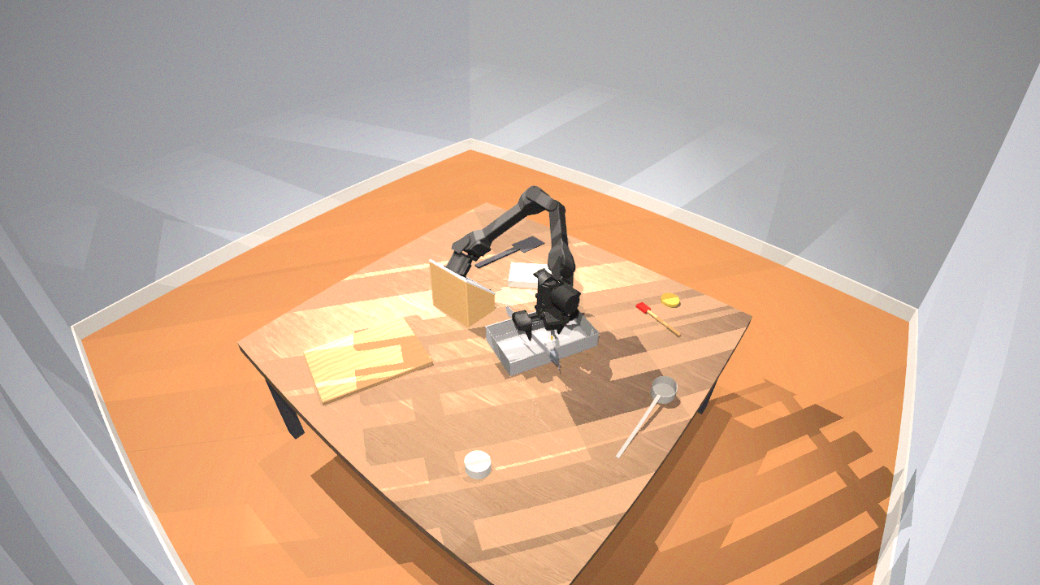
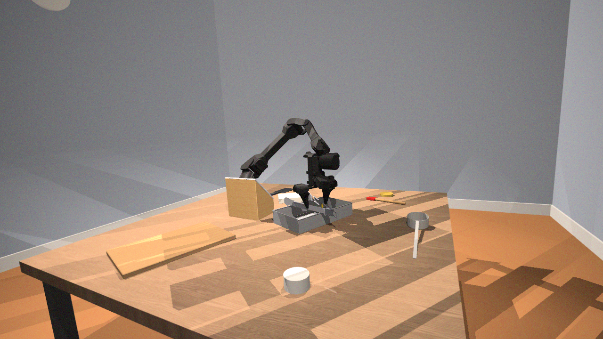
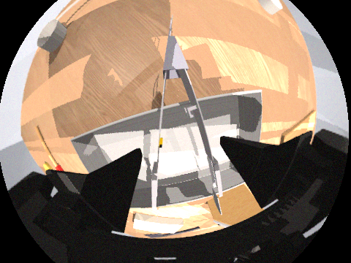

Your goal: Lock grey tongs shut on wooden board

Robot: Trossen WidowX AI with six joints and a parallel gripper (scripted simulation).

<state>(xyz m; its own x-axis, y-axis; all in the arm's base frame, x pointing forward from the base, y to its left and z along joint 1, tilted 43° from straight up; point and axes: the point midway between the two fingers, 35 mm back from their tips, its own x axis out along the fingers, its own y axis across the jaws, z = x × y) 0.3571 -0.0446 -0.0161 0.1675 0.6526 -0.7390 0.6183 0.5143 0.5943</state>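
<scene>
My gripper tip is now 3 cm past the grey roasting tin, 4 cm to the right of it and 4 cm above it. From my gripper tip the other things lie so: white block 22 cm behind, 33 cm to the left, 6 cm below; then red-tipped brush 24 cm ahead, 36 cm to the left, 6 cm below; then wooden board 44 cm behind, 32 cm to the right, 6 cm below.
</scene>
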